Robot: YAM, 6 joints.
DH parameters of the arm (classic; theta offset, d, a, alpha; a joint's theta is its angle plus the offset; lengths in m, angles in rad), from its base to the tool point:
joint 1: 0 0.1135 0.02 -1.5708
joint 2: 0 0 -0.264 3.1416
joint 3: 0.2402 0 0.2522 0
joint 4: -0.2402 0 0.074 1.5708
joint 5: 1.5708 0 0 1.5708
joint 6: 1.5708 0.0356 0 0
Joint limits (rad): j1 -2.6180..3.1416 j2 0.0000..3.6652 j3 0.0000..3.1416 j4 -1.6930..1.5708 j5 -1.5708..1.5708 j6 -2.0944..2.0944
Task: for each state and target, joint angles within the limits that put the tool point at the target. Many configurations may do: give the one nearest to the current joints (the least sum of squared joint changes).
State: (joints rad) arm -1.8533 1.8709 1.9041 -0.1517 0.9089 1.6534
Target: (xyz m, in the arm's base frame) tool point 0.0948 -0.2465 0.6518
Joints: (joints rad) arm -1.1121 1.6680 2.3867 0.0426 0.7453 1.6534
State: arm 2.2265 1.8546 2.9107 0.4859 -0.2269 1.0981
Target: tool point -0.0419 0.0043 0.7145
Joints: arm 2.5657 1.8148 3.1416 0.7156 -0.5700 1.0981
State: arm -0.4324 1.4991 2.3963 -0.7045 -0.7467 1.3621
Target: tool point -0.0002 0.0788 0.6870
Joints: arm -1.1969 1.1915 2.7082 -0.5108 -0.9325 1.3621
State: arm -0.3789 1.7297 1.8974 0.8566 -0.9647 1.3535
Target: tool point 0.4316 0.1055 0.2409
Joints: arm 0.1702 1.9911 1.2717 0.7484 -1.0490 1.3535
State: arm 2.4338 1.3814 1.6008 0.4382 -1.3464 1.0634
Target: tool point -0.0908 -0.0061 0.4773
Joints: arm 2.8075 0.7031 1.0691 0.3405 -1.5112 1.0634
